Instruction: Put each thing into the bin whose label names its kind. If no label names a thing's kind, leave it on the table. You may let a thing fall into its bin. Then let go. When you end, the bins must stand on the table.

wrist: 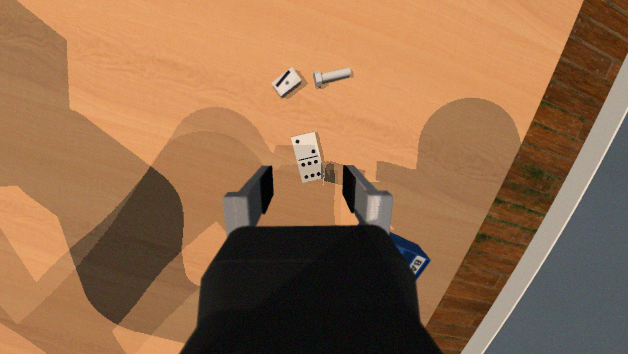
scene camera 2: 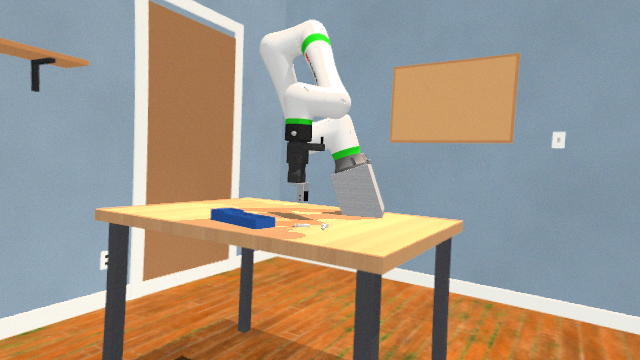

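Pixels of known places: gripper, fingertip midpoint: (wrist: pixel 307 179) (scene camera 2: pixel 302 201); arm's base, link origin: (scene camera 2: pixel 351 169).
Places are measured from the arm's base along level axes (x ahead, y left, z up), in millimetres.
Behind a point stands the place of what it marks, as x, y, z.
A white domino (wrist: pixel 311 150) {463, 80, -190} with black dots lies flat on the table, near the space between the fingertips in the wrist view. A light pencil sharpener (wrist: pixel 281 89) {417, 128, -186} with a dark blade slot and a grey bolt (wrist: pixel 336 76) {464, 157, -189} lie side by side farther up in that view. The blue bins (scene camera 2: pixel 242 219) {617, -58, -174} (wrist: pixel 407 246) {599, 13, -175} stand on the table; in the wrist view one corner shows with the start of a label, "BA", the rest hidden behind the gripper. Their insides are hidden in the scene view. My gripper (scene camera 2: pixel 302 192) {462, 70, -113} (wrist: pixel 307 179) {462, 70, -113} is open and empty, above the table.
The wooden table (scene camera 2: pixel 420 227) {145, 378, -197} (wrist: pixel 200 55) {330, 136, -197} has its edge at the right in the wrist view, with floor (wrist: pixel 505 200) beyond. Small light things lie right of the bins in the scene view, too small to tell apart. The robot's grey base (scene camera 2: pixel 357 192) {64, 71, -95} stands at the back.
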